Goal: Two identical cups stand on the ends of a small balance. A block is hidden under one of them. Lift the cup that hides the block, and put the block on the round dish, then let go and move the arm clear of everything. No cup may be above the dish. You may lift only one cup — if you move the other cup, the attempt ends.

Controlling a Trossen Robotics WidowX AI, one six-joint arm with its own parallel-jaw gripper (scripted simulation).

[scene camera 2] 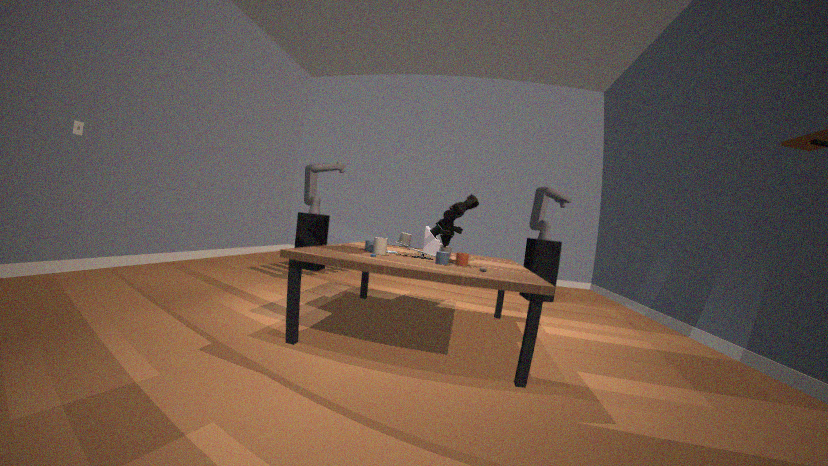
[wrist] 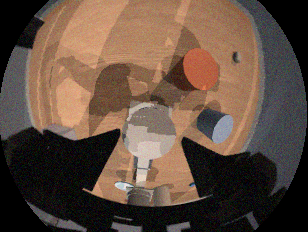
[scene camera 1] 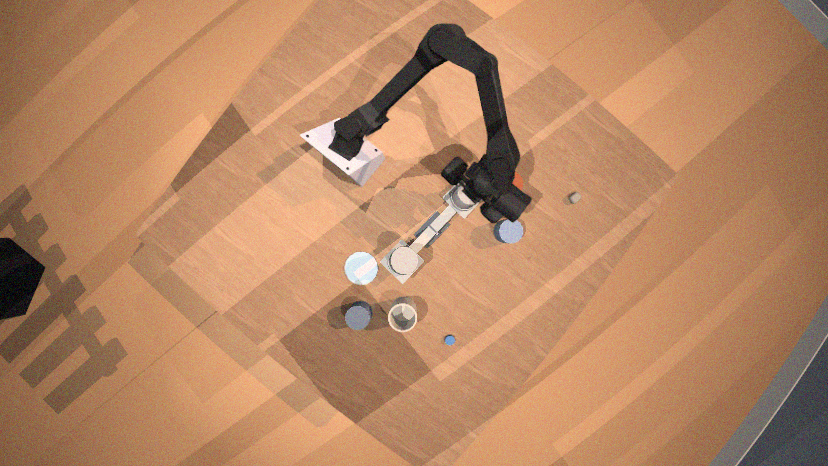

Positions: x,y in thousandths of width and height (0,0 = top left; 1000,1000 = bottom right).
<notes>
The gripper (scene camera 1: 567,417) is open, with nothing in its grasp. Further things: a cup (wrist: 485,575), an orange cylinder (wrist: 641,304), a beige cup (scene camera 1: 486,681) and a small balance (scene camera 1: 534,471).
The small balance is seen too in the wrist view (wrist: 463,718). The gripper shows as well in the wrist view (wrist: 495,588).
</notes>
